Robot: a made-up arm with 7 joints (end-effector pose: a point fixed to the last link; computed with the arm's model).
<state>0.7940 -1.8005 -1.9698 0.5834 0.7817 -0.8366 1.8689</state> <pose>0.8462 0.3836 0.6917 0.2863 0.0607 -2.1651</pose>
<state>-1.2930 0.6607 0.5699 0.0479 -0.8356 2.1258 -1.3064</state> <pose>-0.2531 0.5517 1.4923 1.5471 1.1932 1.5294</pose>
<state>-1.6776 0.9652 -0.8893 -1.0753 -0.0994 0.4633 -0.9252</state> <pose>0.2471 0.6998 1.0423 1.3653 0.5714 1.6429</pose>
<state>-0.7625 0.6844 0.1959 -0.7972 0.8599 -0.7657 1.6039</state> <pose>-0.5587 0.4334 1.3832 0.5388 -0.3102 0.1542</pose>
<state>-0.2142 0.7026 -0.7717 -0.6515 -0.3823 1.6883 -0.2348</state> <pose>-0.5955 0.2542 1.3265 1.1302 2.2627 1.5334</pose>
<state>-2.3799 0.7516 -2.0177 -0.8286 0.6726 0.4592 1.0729</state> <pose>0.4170 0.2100 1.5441 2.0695 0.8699 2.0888</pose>
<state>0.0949 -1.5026 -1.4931 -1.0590 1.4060 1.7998 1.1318</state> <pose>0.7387 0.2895 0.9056 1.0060 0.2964 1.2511</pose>
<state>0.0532 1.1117 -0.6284 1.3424 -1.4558 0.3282 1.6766</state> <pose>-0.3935 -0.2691 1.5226 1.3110 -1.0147 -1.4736</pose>
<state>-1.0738 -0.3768 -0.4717 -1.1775 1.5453 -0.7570 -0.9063</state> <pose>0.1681 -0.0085 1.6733 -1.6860 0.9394 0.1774</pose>
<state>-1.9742 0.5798 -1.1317 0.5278 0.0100 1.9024 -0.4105</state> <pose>-0.0665 0.5044 1.6118 1.7436 0.2046 1.8558</pose>
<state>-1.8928 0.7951 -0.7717 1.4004 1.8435 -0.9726 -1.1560</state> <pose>-0.2847 0.1559 1.5358 -0.6719 0.2008 -0.0965</pose>
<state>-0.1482 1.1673 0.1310 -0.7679 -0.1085 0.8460 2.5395</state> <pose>-0.8491 0.0564 0.8907 0.4928 -0.8587 2.8058</pose>
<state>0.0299 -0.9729 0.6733 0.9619 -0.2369 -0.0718 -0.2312</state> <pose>0.8558 0.1643 1.0198 -0.4137 1.8059 0.8593</pose>
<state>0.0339 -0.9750 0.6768 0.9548 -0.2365 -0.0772 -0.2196</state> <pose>0.8558 0.1678 1.0209 -0.4072 1.8096 0.8545</pose>
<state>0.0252 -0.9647 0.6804 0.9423 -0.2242 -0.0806 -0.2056</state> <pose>0.8558 0.1594 1.0337 -0.3779 1.7978 0.8423</pose>
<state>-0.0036 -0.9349 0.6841 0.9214 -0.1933 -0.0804 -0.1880</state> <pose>0.8545 0.1323 1.0646 -0.3140 1.7604 0.8193</pose>
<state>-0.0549 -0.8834 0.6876 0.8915 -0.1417 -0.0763 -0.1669</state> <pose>0.8478 0.0850 1.1152 -0.2168 1.6919 0.7852</pose>
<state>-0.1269 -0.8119 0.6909 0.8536 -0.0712 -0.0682 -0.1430</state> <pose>0.8293 0.0213 1.1832 -0.0975 1.5906 0.7423</pose>
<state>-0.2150 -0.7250 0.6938 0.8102 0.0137 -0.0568 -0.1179</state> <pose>0.7935 -0.0505 1.2627 0.0263 1.4602 0.6944</pose>
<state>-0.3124 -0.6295 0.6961 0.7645 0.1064 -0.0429 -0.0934</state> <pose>0.7389 -0.1195 1.3460 0.1373 1.3102 0.6459</pose>
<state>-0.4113 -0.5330 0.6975 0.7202 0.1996 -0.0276 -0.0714</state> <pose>0.6702 -0.1755 1.4249 0.2230 1.1551 0.6009</pose>
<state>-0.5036 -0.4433 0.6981 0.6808 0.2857 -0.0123 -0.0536</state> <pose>0.5970 -0.2131 1.4925 0.2791 1.0106 0.5624</pose>
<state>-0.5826 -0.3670 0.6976 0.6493 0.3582 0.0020 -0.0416</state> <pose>0.5300 -0.2332 1.5451 0.3085 0.8894 0.5315</pose>
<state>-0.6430 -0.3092 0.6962 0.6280 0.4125 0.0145 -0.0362</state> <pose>0.4779 -0.2410 1.5813 0.3189 0.7996 0.5087</pose>
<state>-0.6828 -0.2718 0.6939 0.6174 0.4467 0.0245 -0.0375</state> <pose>0.4444 -0.2432 1.6023 0.3183 0.7429 0.4929</pose>
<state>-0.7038 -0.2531 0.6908 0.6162 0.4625 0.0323 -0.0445</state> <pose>0.4284 -0.2444 1.6112 0.3126 0.7146 0.4825</pose>
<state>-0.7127 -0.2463 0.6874 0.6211 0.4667 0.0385 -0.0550</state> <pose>0.4235 -0.2461 1.6129 0.3052 0.7045 0.4759</pose>
